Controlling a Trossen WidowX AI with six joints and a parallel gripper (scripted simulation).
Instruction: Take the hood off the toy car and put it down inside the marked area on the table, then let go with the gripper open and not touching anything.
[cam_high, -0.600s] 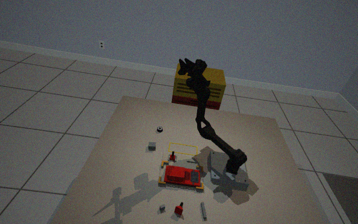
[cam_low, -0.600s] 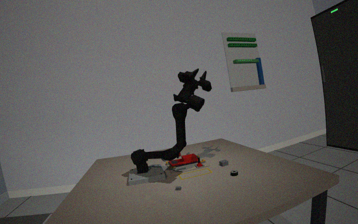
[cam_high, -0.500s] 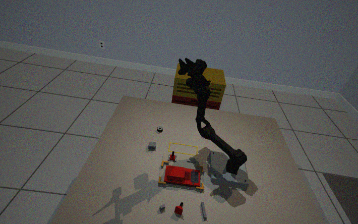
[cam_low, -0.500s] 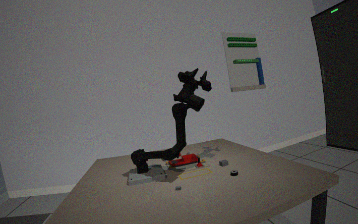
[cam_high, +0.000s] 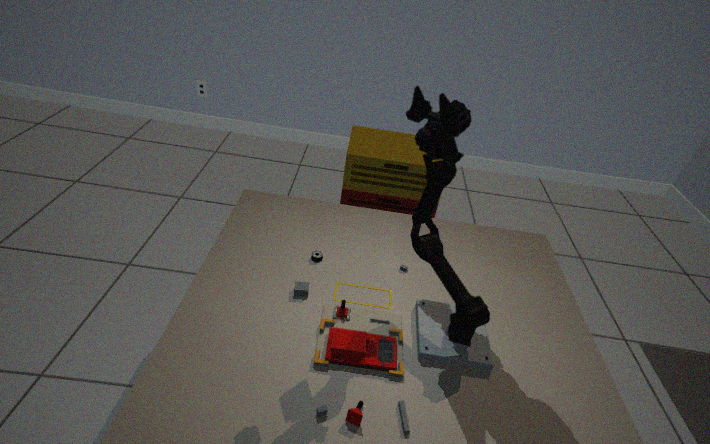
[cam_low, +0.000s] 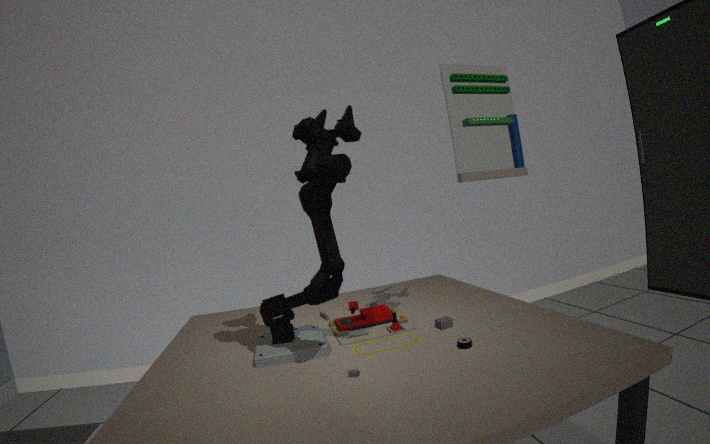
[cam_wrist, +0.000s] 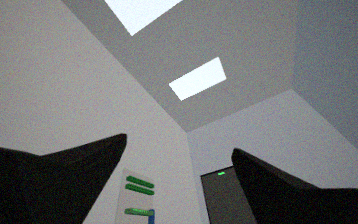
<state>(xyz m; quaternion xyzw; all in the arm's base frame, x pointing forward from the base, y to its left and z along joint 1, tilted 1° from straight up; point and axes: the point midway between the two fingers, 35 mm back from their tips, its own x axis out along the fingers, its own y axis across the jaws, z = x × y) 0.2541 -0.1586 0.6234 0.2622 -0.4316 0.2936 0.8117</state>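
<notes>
My gripper tip is now 6 cm short of the red hood, 29 cm to the right of it and 65 cm above it. From my gripper tip the other things lie so: small grey piece (6 cm behind, 11 cm to the right, 68 cm below); grey block (25 cm ahead, 12 cm to the left, 67 cm below); black wheel (26 cm ahead, 6 cm to the right, 68 cm below).
</notes>
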